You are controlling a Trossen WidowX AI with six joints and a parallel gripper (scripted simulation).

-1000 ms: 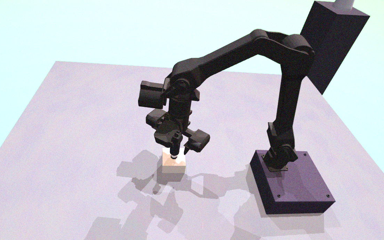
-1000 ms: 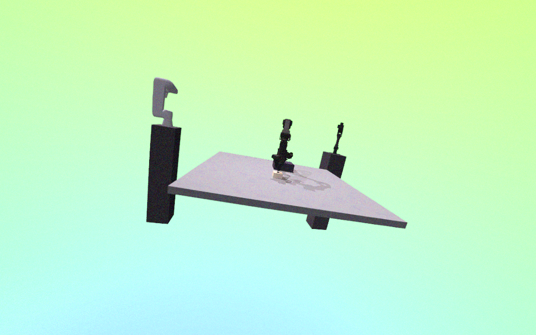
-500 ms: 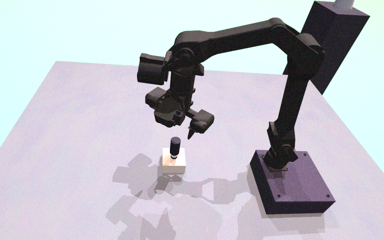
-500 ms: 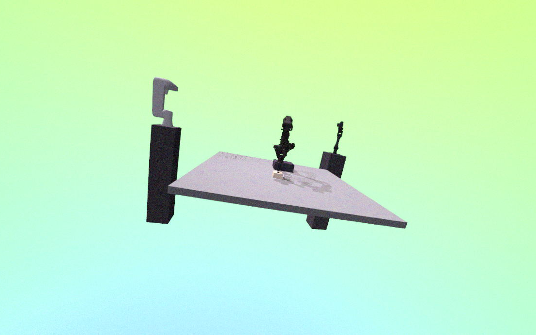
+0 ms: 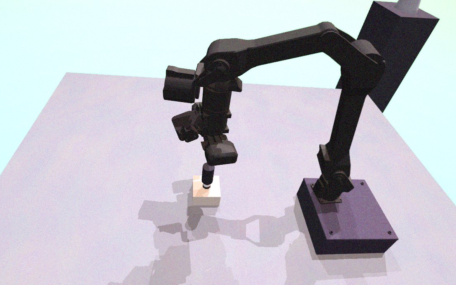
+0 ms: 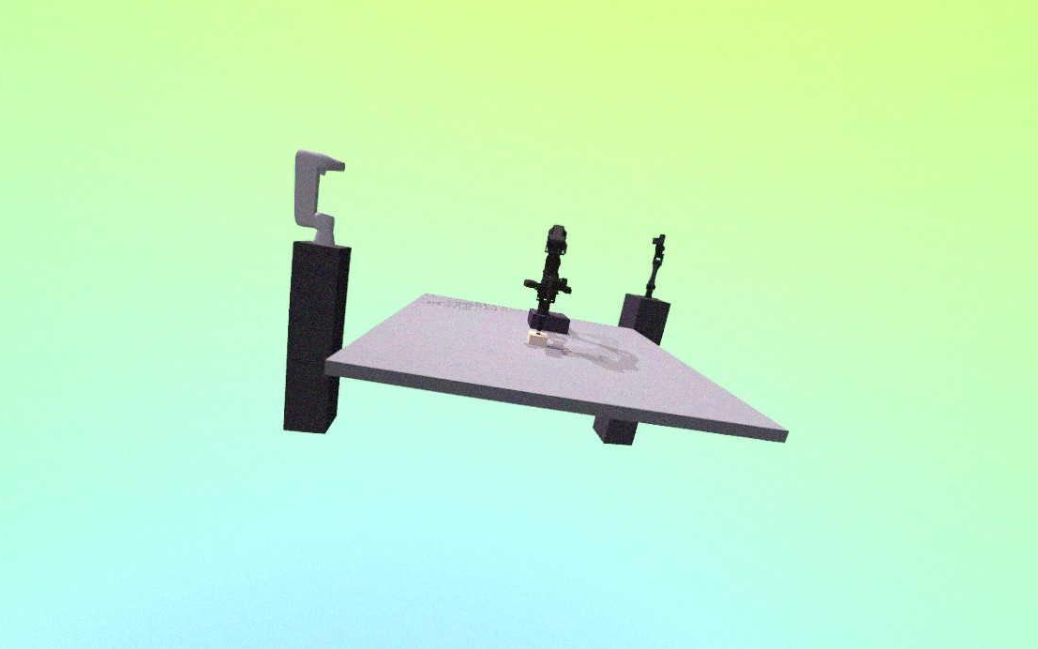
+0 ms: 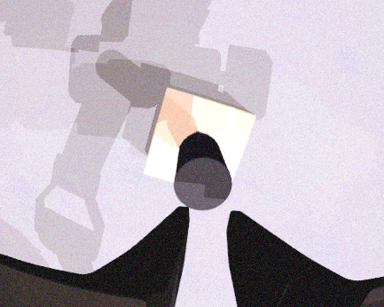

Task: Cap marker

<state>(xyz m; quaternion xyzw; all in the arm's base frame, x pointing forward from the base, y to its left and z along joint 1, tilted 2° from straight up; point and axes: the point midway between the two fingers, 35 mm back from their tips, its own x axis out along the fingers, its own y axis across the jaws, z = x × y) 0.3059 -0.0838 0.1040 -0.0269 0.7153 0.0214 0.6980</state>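
The dark cap lies 60 mm below my gripper tip. From my gripper tip the other things lie so: holder block: 130 mm below.
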